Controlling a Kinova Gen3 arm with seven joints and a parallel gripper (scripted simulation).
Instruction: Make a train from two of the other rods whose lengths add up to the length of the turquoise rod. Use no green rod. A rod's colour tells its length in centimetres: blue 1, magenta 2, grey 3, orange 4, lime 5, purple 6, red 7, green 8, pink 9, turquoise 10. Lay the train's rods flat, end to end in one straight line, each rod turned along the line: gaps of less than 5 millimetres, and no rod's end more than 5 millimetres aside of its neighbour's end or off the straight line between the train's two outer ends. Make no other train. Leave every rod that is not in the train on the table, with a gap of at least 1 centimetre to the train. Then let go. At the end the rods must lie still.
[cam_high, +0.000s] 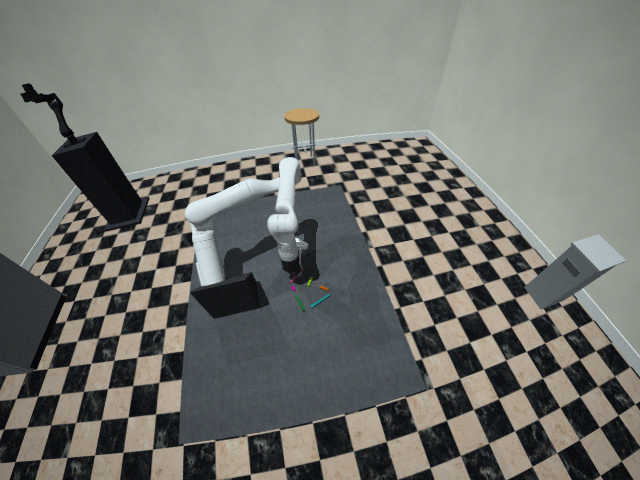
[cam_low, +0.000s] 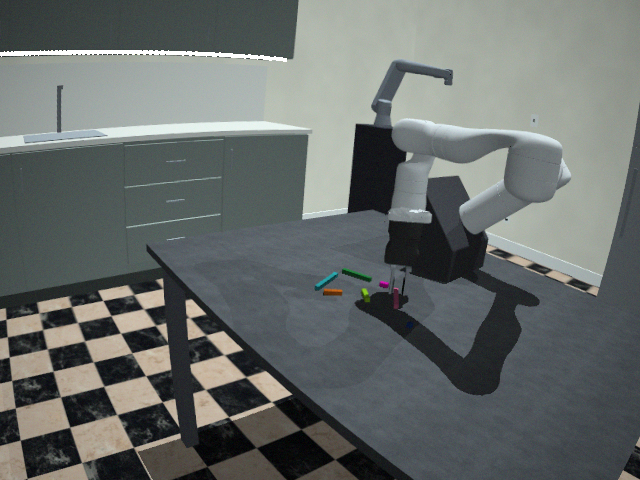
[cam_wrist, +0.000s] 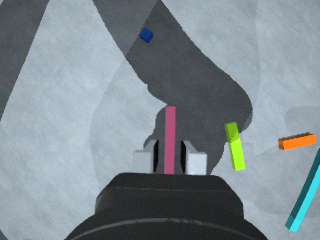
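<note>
My hand is 30 mm above the pink rod. From my hand the other things lie so: lime rod 50 mm ahead, 50 mm to the right, 30 mm below; small blue rod 70 mm ahead, 100 mm to the left, 30 mm below; magenta rod 30 mm behind, 70 mm to the right, 30 mm below.
</note>
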